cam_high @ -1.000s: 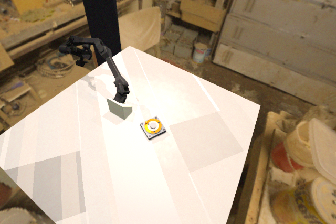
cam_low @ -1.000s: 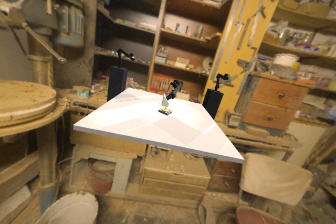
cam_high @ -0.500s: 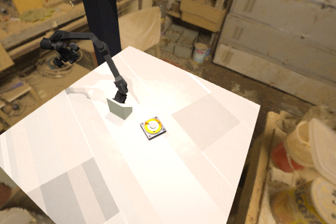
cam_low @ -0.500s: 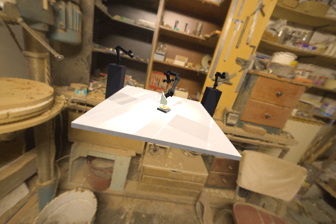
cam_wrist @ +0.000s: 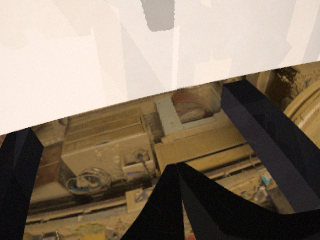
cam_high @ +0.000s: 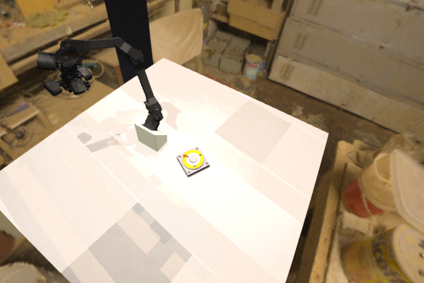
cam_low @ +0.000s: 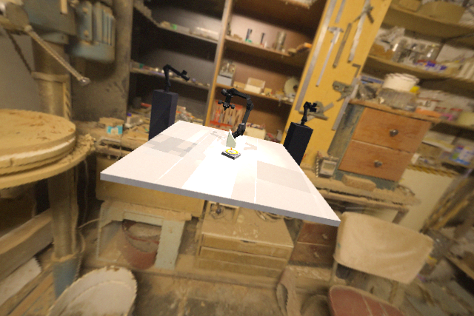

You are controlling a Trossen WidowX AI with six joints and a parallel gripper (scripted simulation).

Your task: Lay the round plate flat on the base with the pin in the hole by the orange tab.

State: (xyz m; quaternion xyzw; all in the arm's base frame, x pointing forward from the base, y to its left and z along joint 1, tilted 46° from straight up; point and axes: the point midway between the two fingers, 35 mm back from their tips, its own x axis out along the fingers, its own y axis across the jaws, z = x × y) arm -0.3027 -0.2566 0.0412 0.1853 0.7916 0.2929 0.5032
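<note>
Right now my gripper tip is 590 mm short of the square grey base, 160 mm to the right of it and 240 mm above it.
</note>
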